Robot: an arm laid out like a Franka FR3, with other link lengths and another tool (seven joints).
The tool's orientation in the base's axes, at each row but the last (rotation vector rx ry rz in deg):
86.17 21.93 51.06
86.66 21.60 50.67
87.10 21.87 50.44
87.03 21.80 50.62
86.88 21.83 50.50
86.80 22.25 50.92
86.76 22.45 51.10
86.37 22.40 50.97
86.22 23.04 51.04
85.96 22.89 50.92
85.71 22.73 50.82
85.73 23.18 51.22
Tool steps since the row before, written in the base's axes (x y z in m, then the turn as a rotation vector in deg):
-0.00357 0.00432 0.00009 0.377 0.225 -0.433
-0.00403 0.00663 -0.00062 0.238 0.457 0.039
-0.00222 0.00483 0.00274 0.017 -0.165 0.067
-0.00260 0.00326 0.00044 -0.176 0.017 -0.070
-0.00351 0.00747 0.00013 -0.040 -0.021 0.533
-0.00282 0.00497 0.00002 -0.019 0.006 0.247
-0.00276 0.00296 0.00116 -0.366 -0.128 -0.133
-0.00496 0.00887 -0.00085 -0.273 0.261 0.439
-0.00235 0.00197 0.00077 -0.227 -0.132 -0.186
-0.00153 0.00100 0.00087 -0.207 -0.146 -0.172
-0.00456 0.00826 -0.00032 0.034 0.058 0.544
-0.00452 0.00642 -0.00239 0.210 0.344 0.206
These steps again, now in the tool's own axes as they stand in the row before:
0.00078 0.00034 -0.00554 0.271 -0.548 0.079
0.00182 -0.00062 -0.00754 0.485 -0.102 -0.146
0.00274 0.00236 -0.00476 -0.084 0.087 0.132
0.00072 0.00054 -0.00410 -0.124 -0.024 -0.143
0.00297 -0.00021 -0.00770 0.119 0.521 0.025
0.00169 -0.00009 -0.00546 0.066 0.239 0.000
0.00067 0.00131 -0.00394 -0.365 -0.011 -0.187
0.00284 -0.00096 -0.00975 0.140 0.446 -0.342
0.00013 0.00102 -0.00299 -0.293 -0.098 -0.090
-0.00001 0.00107 -0.00172 -0.286 -0.088 -0.065
0.00287 -0.00037 -0.00899 0.220 0.501 0.033
0.00105 -0.00211 -0.00786 0.439 0.089 -0.063

